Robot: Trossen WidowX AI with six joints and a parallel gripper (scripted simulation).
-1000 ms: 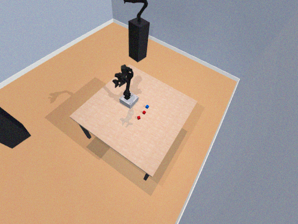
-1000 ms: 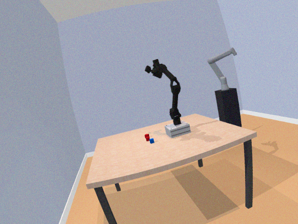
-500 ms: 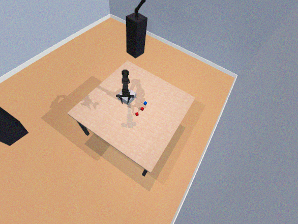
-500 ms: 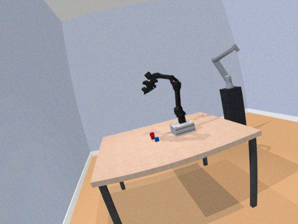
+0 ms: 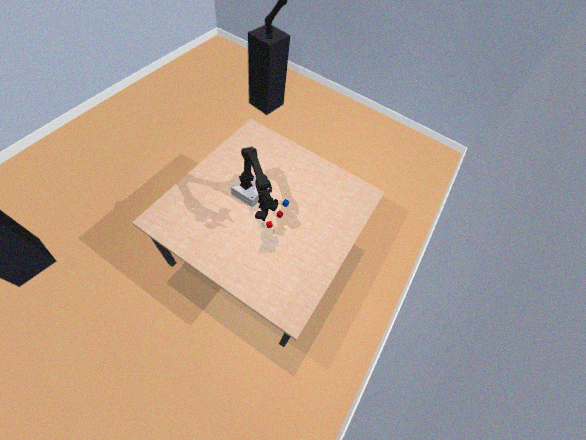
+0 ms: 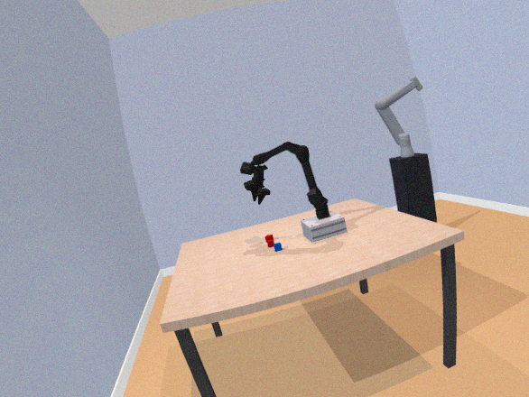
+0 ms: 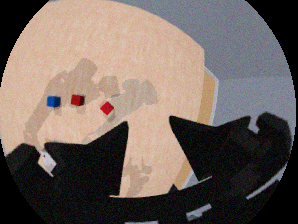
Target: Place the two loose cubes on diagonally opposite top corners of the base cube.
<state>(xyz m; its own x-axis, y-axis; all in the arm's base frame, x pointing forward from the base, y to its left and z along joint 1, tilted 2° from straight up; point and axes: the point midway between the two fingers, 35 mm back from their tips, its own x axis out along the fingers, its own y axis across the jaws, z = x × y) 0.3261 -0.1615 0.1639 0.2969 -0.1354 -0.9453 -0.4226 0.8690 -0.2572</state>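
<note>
Now: the blue cube 29 cm to the left of my gripper tip, 20 cm below it and 6 cm behind it. The rest, counted from my gripper tip: red cube: 20 cm below, 19 cm to the left, 3 cm behind.
</note>
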